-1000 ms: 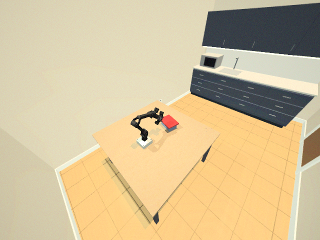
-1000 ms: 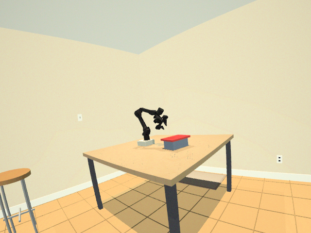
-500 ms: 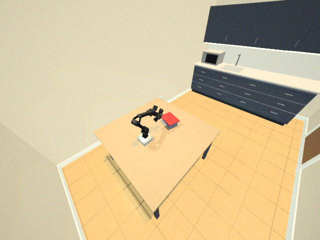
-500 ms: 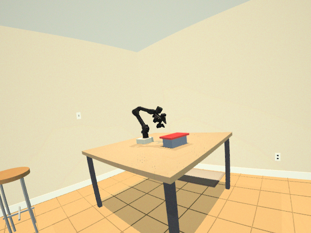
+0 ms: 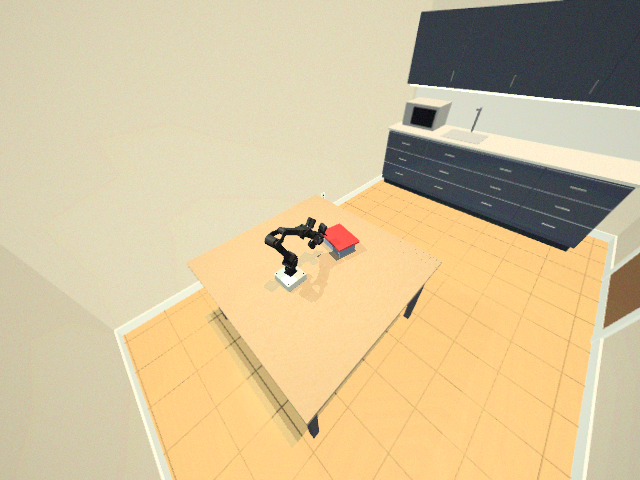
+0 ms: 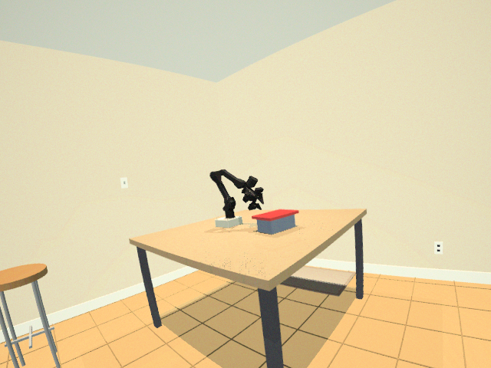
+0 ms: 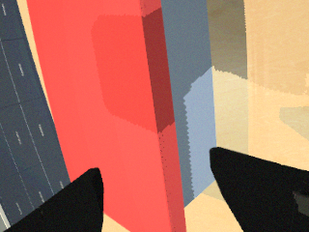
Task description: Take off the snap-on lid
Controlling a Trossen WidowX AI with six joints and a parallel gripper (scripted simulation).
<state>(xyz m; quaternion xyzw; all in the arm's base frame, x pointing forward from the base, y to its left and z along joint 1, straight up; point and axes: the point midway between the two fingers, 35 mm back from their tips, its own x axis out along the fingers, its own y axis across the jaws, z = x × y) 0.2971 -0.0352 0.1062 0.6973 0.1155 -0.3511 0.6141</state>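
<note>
Right now the lid is 12 cm ahead of my gripper tip, 4 cm to the right of it and 4 cm below it. Round my gripper tip: storage box 12 cm ahead, 9 cm below, 4 cm to the right.
</note>
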